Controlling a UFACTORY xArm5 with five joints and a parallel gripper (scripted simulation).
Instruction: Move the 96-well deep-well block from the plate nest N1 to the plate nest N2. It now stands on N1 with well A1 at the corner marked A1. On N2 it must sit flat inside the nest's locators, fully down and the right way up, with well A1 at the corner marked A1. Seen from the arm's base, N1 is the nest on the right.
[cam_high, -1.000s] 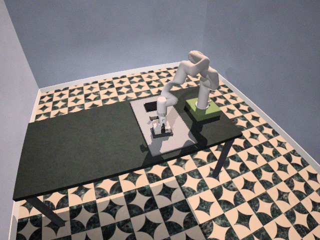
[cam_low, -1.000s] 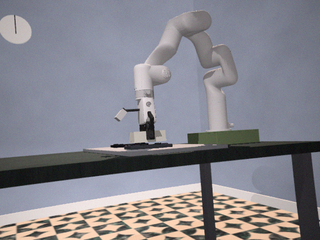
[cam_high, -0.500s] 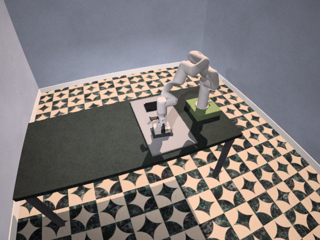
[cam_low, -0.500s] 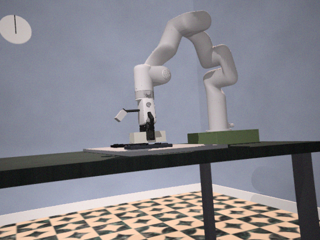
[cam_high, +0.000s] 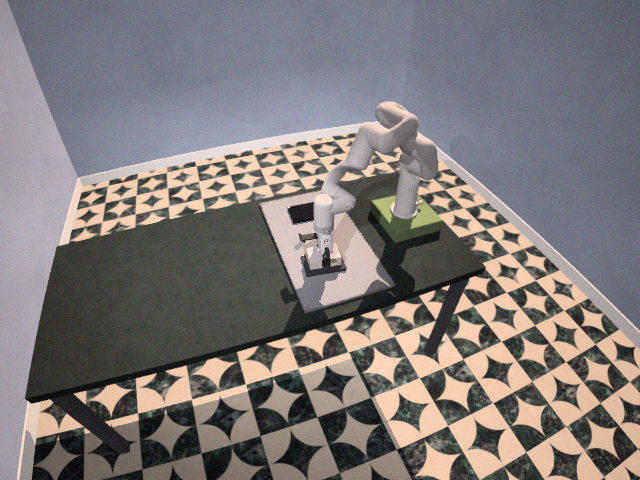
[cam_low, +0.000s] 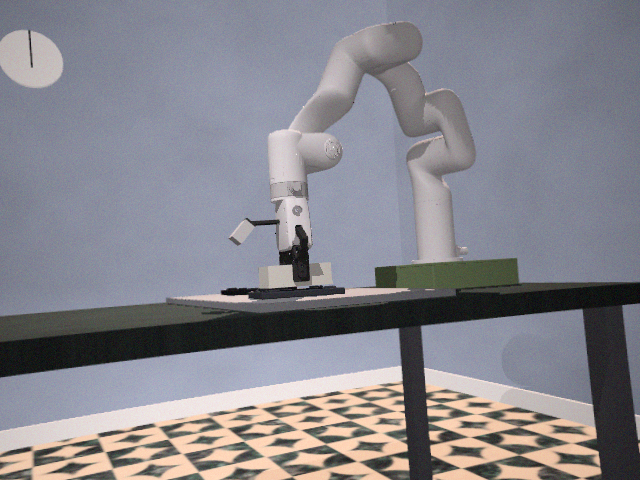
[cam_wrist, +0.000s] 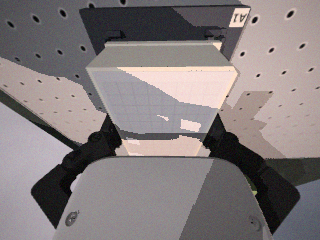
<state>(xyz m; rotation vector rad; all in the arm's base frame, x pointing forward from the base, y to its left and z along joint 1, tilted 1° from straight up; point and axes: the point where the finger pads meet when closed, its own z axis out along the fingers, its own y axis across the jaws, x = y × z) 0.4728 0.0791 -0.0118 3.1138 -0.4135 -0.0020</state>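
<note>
My hand is 30 mm above the dark nest N2. The rest, counted from my hand: nest N1: 330 mm to the right, 90 mm behind, 30 mm below; then white deep-well block: right at my hand.
</note>
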